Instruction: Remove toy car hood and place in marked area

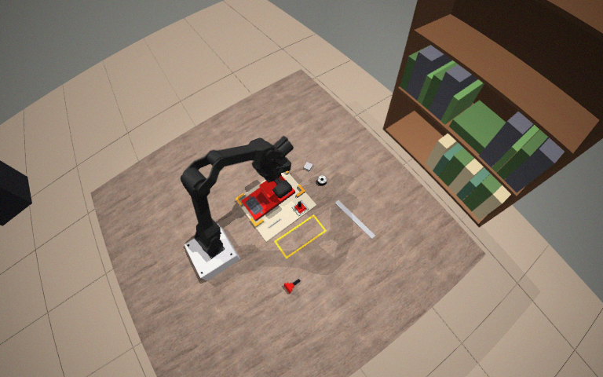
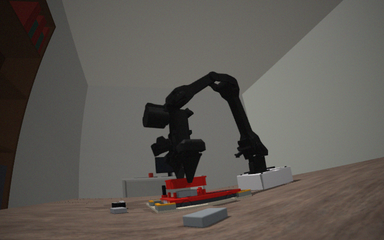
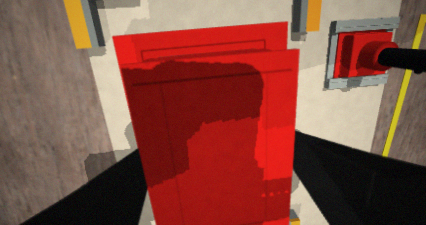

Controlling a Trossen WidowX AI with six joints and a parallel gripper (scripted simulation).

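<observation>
The grey socket lies 30 mm ahead of my gripper tip, 120 mm to the right of it and 30 mm below it. Also, from my gripper tip: grey bar (170 mm ahead, 290 mm to the right, 60 mm below).
</observation>
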